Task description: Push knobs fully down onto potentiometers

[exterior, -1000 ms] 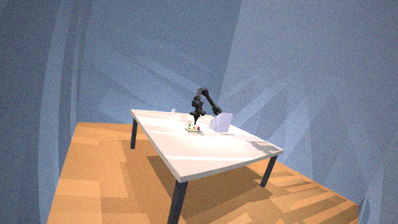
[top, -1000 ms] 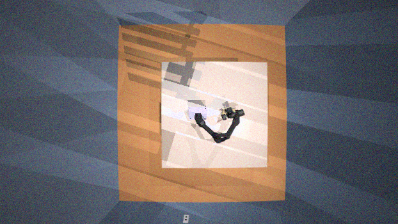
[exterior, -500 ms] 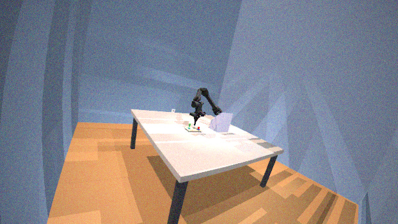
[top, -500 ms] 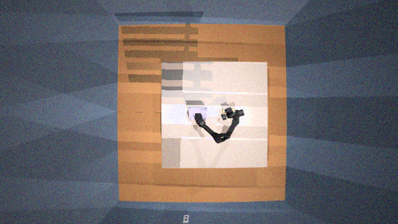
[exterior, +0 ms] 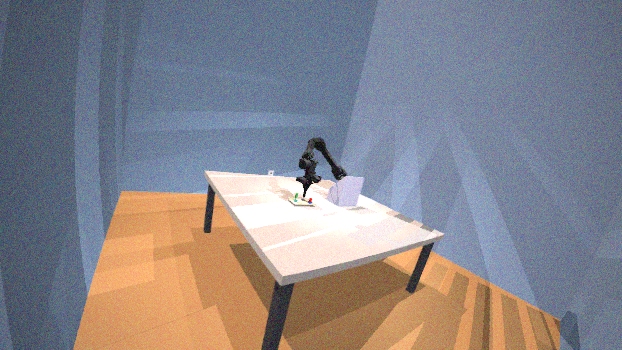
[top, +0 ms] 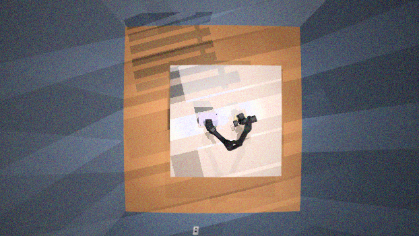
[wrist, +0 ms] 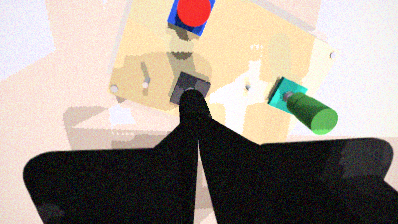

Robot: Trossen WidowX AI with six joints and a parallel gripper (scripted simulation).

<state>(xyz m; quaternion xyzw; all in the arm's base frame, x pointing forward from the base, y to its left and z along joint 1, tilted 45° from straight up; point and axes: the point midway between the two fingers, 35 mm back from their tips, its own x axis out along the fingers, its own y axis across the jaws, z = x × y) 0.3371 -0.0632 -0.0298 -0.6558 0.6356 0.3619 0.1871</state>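
Right now my gripper tip is 80 mm short of the dark green knob, 10 mm to the right of it and 20 mm above it.
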